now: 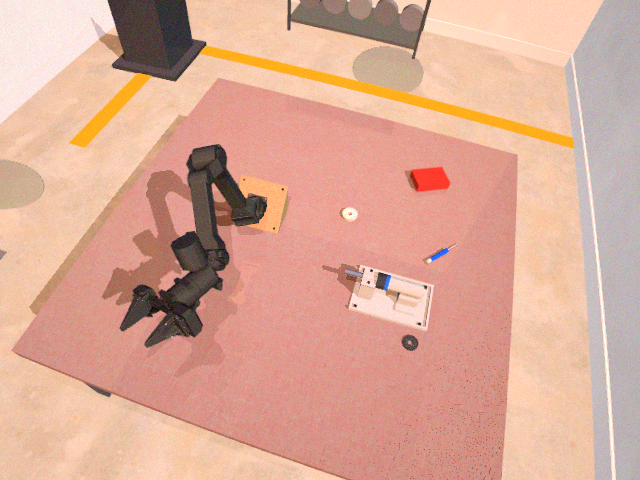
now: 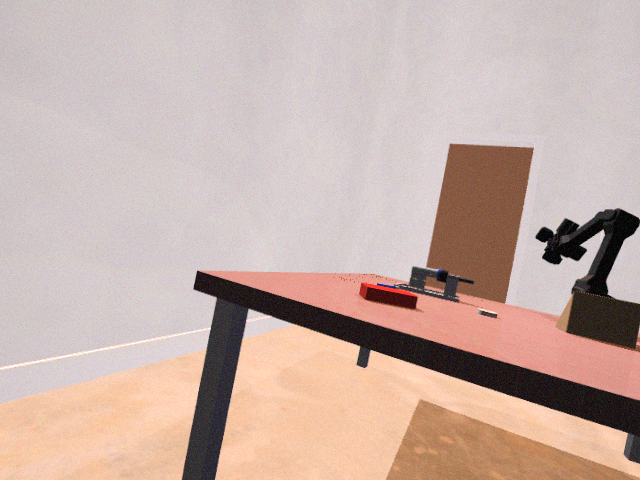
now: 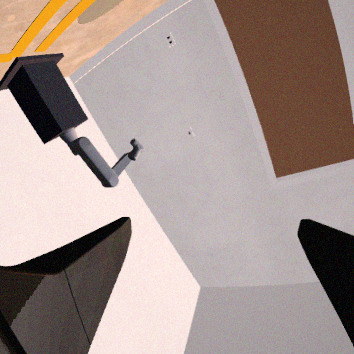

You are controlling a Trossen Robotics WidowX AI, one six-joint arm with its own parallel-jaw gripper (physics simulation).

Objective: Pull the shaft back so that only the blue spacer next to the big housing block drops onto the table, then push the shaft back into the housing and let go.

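Places are measured from the arm's base along level axes (x left, y back, z up), in millimetres.
Where they show: gripper, between the fingertips: [image 1: 132, 337] [image 3: 215, 226]; arm's base, origin of its link: [image 1: 256, 205] [image 2: 599, 317].
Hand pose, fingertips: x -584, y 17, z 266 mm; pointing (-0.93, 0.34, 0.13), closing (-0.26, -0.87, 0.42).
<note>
Each offset is from my fingertips to the centre of the thing. "*": to the spot under its first point.
The white fixture base [image 1: 379, 310] stands on the table. The grey shaft @(* dx +421, dy -371, dz -237 mm) [image 1: 353, 272] [image 2: 465, 281] sticks out of the smaller end block [image 1: 368, 276] [image 2: 450, 288], on the side facing the arm. The blue spacer [image 1: 387, 282] [image 2: 441, 274] sits between the big pale housing block [image 1: 409, 287] [image 2: 423, 271] and a black part @(dx +423, dy -452, dz -244 mm) [image 1: 381, 281] next to the smaller block. Whether the shaft's inner end is inside the housing is hidden. My gripper [image 1: 134, 336] [image 3: 215, 226] is open and empty, raised over the table's left part, far from the shaft.
A pale ring @(dx +685, dy -308, dz -317 mm) [image 1: 349, 213] [image 2: 486, 313], a red block @(dx +933, dy -548, dz -308 mm) [image 1: 430, 179] [image 2: 387, 295], a blue-handled tool @(dx +632, dy -630, dz -316 mm) [image 1: 439, 255] and a dark ring @(dx +300, dy -576, dz -321 mm) [image 1: 409, 342] lie around the fixture. The arm stands on a wooden base plate [image 1: 279, 206].
</note>
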